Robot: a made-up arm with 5 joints. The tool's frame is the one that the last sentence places.
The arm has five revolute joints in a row. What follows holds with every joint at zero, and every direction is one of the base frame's.
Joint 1 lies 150 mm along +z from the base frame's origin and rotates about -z.
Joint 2 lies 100 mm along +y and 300 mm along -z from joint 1 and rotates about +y.
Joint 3 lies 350 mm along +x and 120 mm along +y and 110 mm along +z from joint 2 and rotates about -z.
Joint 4 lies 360 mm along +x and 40 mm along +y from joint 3 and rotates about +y.
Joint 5 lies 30 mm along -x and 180 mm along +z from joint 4 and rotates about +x.
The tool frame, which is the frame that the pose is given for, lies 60 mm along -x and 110 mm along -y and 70 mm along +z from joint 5; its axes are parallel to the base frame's.
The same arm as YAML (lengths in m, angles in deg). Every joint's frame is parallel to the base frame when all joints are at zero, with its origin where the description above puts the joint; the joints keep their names.
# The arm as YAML. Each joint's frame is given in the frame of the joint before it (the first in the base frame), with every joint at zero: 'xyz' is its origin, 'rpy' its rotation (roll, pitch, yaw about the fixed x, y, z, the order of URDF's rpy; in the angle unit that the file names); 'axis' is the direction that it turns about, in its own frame. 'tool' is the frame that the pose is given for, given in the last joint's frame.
units:
  length: m
  angle: deg
joints:
  - name: joint 1
    type: revolute
    origin:
      xyz: [0.0, 0.0, 0.15]
      rpy: [0.0, 0.0, 0.0]
    axis: [0.0, 0.0, -1.0]
  - name: joint 2
    type: revolute
    origin:
      xyz: [0.0, 0.1, -0.3]
      rpy: [0.0, 0.0, 0.0]
    axis: [0.0, 1.0, 0.0]
  - name: joint 3
    type: revolute
    origin:
      xyz: [0.35, 0.12, 0.11]
      rpy: [0.0, 0.0, 0.0]
    axis: [0.0, 0.0, -1.0]
  - name: joint 4
    type: revolute
    origin:
      xyz: [0.36, 0.04, 0.0]
      rpy: [0.0, 0.0, 0.0]
    axis: [0.0, 1.0, 0.0]
  - name: joint 5
    type: revolute
    origin:
      xyz: [-0.03, 0.0, 0.18]
      rpy: [0.0, 0.0, 0.0]
    axis: [1.0, 0.0, 0.0]
tool:
  origin:
    xyz: [-0.06, -0.11, 0.07]
    rpy: [0.0, 0.0, 0.0]

